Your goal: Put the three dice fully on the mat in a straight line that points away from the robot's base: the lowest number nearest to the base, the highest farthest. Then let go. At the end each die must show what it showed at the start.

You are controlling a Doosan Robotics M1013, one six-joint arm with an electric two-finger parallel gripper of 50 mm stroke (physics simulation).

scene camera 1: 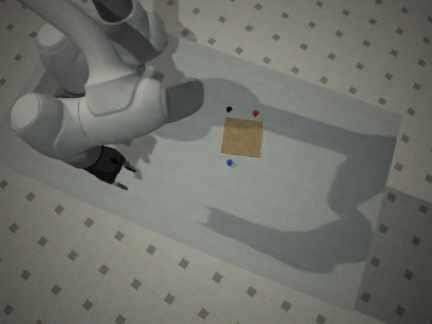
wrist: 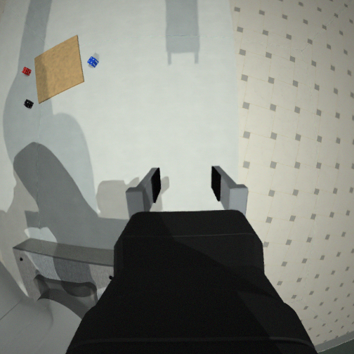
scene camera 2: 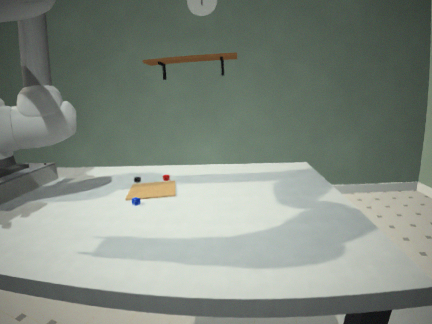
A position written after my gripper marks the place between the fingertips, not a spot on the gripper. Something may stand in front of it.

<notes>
I see my gripper (wrist: 185,177) and a tan square mat (scene camera 1: 242,137).
The tan square mat shows as well in the wrist view (wrist: 57,69) and in scene camera 2 (scene camera 2: 162,189).
</notes>
